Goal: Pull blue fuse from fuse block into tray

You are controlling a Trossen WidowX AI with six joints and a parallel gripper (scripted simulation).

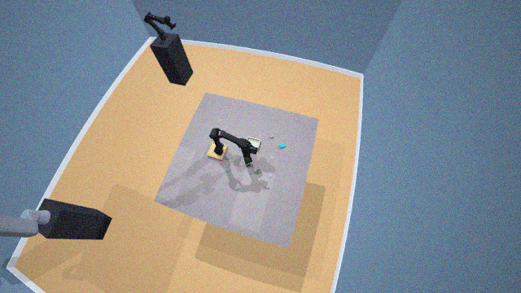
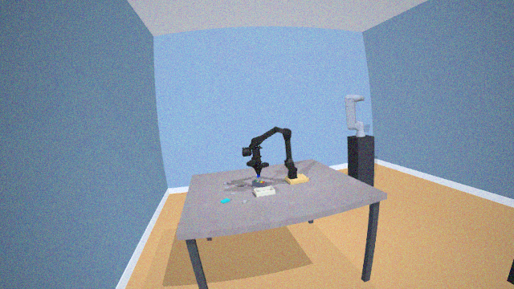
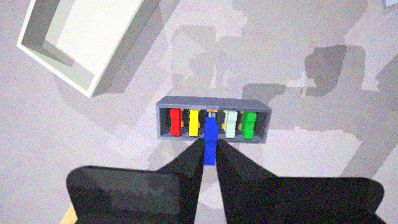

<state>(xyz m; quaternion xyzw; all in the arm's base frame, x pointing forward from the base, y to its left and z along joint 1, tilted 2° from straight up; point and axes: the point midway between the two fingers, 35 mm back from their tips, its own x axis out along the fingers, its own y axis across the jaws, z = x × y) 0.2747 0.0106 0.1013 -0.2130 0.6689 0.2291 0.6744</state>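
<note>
The tray is 170 mm to the left of my gripper tip, 90 mm below it and 10 mm behind it. Also, from my gripper tip: blue fuse (10 mm below).
</note>
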